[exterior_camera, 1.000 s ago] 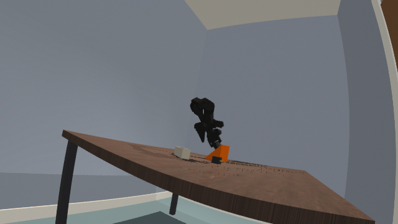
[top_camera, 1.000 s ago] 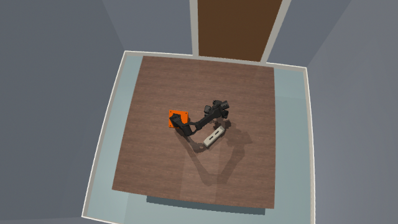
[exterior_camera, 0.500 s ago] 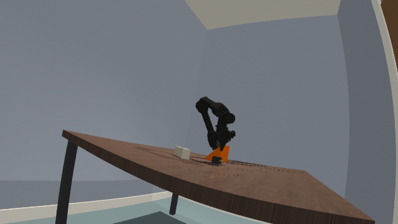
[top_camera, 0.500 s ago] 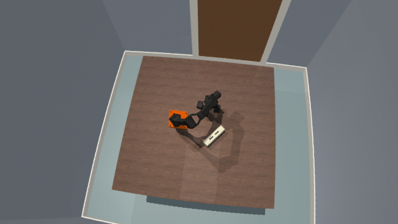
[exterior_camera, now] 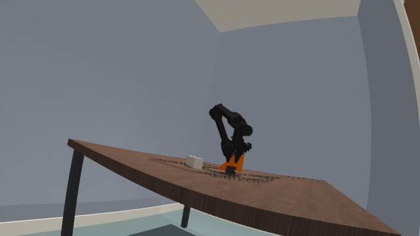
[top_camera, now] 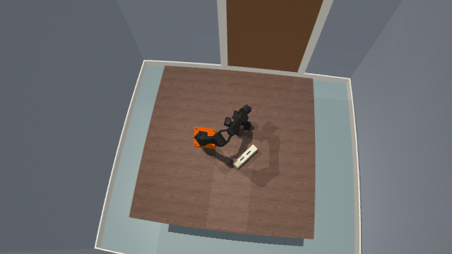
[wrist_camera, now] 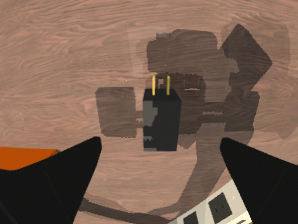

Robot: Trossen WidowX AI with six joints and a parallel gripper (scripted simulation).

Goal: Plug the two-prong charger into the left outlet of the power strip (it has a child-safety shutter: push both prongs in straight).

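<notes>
My gripper tip is 40 mm above the two-prong charger and 20 mm to the right of it.
</notes>
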